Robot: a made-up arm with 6 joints.
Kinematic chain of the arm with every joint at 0, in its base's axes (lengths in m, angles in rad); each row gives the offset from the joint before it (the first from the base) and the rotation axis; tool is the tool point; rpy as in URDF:
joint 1: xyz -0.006 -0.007 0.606 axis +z
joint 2: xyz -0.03 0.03 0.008 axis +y
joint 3: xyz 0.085 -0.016 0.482 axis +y
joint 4: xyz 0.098 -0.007 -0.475 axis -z
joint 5: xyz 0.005 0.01 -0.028 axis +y
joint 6: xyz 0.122 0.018 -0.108 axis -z
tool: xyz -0.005 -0.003 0 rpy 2.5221 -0.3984 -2.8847
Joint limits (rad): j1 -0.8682..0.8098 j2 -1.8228..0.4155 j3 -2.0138..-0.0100 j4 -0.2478..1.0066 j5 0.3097..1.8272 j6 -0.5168..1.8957
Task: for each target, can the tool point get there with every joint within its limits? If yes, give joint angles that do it. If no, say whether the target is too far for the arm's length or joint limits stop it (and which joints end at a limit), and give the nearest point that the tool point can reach.
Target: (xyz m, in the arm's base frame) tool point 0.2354 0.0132 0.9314
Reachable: yes | joints -0.2878 -1.0037 -0.5096 0.5393 1.6017 0.9861
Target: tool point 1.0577 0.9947 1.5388
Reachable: no: too far | nearest point 0.6393 0.6007 1.2183 | short by 0.658 m
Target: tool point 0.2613 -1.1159 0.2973
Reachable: no: joint limits stop it (at a limit: joint 1, joint 2, joint 4, joint 5, joint 6) | nearest point 0.4234 -0.5962 0.5691 | short by 0.608 m
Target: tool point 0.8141 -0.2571 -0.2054
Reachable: no: joint limits stop it (at a limit: joint 2, joint 6) | nearest point 0.5168 -0.1664 0.4143 | short by 0.693 m
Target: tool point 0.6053 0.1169 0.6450
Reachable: yes | joints 0.1792 0.1163 -0.7637 0.3948 0.6009 -0.2977
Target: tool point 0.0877 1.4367 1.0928
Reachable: no: too far | nearest point 0.4724 0.6910 1.0700 | short by 0.839 m
